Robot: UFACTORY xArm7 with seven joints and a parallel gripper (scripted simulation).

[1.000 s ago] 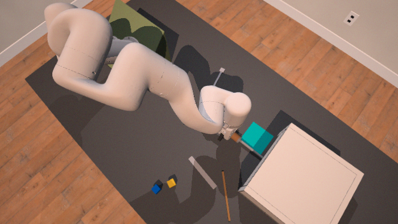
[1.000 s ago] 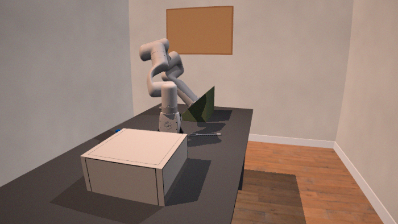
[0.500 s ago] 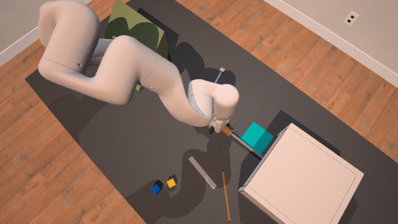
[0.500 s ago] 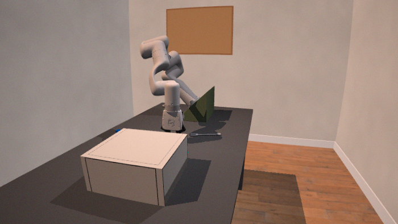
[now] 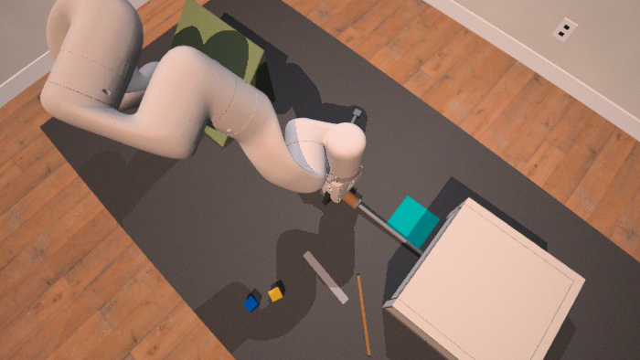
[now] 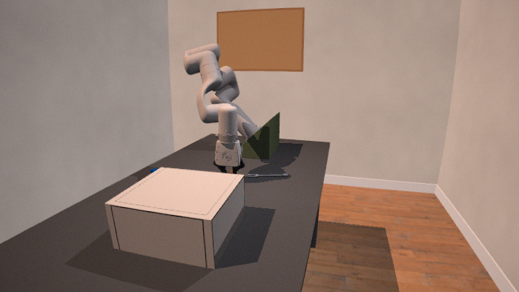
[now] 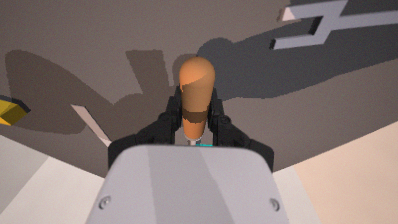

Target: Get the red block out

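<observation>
Now: the grey forked tool 10 cm behind my hand, 14 cm to the left of it and 2 cm below it. Round my hand: flat grey strip: 12 cm ahead, 18 cm to the right, 2 cm below; then teal square: 19 cm ahead, 7 cm to the left, 2 cm below; then hook tool: 13 cm ahead, 4 cm to the left, 1 cm below.
</observation>
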